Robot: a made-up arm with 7 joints. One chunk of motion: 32 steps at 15 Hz.
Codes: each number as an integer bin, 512 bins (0 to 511) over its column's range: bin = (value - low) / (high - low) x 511, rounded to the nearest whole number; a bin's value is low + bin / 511 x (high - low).
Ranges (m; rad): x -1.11..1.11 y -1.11..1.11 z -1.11..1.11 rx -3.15..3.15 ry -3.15..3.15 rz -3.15..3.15
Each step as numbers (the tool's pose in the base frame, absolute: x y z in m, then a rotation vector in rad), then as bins.
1 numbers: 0.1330 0.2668 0.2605 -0.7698 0.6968 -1.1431
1 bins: 286 317 315 193 312 163
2 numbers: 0.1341 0.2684 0.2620 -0.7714 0.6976 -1.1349
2 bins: 286 317 316 193 312 163
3 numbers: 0.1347 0.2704 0.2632 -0.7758 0.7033 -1.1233
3 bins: 287 318 316 193 313 164
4 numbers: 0.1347 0.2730 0.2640 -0.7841 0.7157 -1.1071
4 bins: 287 318 316 192 314 166
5 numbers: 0.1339 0.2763 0.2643 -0.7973 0.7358 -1.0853
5 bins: 286 319 316 191 315 167
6 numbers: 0.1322 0.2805 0.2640 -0.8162 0.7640 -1.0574
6 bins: 286 320 316 189 317 170
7 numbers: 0.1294 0.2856 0.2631 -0.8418 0.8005 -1.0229
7 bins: 285 321 316 187 320 173
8 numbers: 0.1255 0.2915 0.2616 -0.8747 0.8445 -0.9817
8 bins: 284 323 316 185 324 176
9 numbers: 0.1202 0.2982 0.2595 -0.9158 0.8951 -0.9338
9 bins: 283 324 315 181 328 180
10 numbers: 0.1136 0.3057 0.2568 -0.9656 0.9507 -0.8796
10 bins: 282 326 315 177 333 184
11 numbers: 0.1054 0.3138 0.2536 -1.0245 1.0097 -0.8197
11 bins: 280 328 314 172 337 189
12 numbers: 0.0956 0.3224 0.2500 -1.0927 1.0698 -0.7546
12 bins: 278 330 313 167 342 194
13 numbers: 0.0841 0.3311 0.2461 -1.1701 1.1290 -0.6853
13 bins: 275 332 312 161 347 200
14 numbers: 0.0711 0.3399 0.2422 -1.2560 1.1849 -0.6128
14 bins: 272 334 311 154 352 206
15 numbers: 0.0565 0.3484 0.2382 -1.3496 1.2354 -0.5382
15 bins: 269 336 310 146 356 212
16 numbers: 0.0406 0.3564 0.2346 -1.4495 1.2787 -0.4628
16 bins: 265 338 310 138 359 218
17 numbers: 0.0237 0.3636 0.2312 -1.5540 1.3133 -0.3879
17 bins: 261 339 309 129 362 224
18 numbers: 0.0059 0.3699 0.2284 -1.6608 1.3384 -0.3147
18 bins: 257 341 308 121 364 230
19 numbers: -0.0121 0.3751 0.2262 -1.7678 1.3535 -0.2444
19 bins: 253 342 308 112 365 236
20 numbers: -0.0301 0.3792 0.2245 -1.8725 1.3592 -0.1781
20 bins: 249 343 307 104 366 241
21 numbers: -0.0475 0.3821 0.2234 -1.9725 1.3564 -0.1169
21 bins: 245 343 307 96 366 246
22 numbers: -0.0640 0.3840 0.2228 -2.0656 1.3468 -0.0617
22 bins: 241 344 307 88 365 250
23 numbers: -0.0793 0.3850 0.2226 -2.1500 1.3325 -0.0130
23 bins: 237 344 307 81 364 254
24 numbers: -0.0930 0.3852 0.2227 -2.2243 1.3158 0.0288
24 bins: 234 344 307 75 362 258
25 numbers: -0.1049 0.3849 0.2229 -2.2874 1.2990 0.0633
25 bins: 231 344 307 70 361 261
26 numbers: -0.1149 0.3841 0.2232 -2.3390 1.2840 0.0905
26 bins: 229 344 307 66 360 263
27 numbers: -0.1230 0.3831 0.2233 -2.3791 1.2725 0.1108
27 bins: 227 344 307 63 359 264
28 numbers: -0.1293 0.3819 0.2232 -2.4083 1.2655 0.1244
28 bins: 226 343 307 60 358 266
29 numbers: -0.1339 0.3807 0.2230 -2.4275 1.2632 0.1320
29 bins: 225 343 307 59 358 266
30 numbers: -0.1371 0.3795 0.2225 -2.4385 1.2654 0.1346
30 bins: 224 343 307 58 358 266
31 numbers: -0.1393 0.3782 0.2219 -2.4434 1.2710 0.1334
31 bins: 223 343 307 57 359 266
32 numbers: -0.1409 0.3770 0.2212 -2.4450 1.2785 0.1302
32 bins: 223 342 306 57 359 266
